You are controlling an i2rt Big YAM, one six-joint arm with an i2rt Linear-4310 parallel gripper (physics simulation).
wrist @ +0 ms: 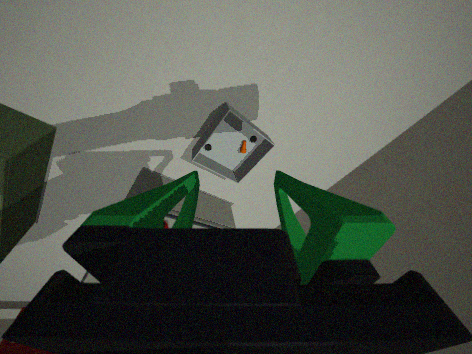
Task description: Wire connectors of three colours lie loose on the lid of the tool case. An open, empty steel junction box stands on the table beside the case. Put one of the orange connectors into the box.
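Frame: origin at the arm's base, x back, y right, z up, level; centimetres.
Seen in the pictures: gripper, between the fingertips: (236,177).
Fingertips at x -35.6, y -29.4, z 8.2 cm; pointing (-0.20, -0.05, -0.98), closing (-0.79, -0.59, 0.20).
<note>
Offsets run from my fingertips to a thing's top centre. "*": to the spot under its first point. Level surfaces: height alone.
The steel junction box @[dx -5.5, dy +3.5, dz -13.2 cm] (210,166) stands open on the table near the middle of the wrist view, turned like a diamond. An orange connector @[dx -7.9, dy +2.7, dz -15.7 cm] (243,147) lies inside it on the box floor, towards the right side wall. My gripper (236,177) has its two green fingers apart with nothing between them. It hangs above and back from the box, and the box shows beyond the fingertips. The tool case lid with the other connectors cannot be made out clearly.
A dark green block-like object (25,175) stands at the left edge. A flat grey piece @[* dx -10.4, dy +16.9, dz -14.0 cm] (216,206) shows behind the left finger, with a small red bit @[* dx -0.3, dy +17.6, dz -7.0 cm] (165,225) near it. The arm's shadow falls across the pale table @[dz -17.0 cm] (325,75). A darker surface (425,175) lies at the right.
</note>
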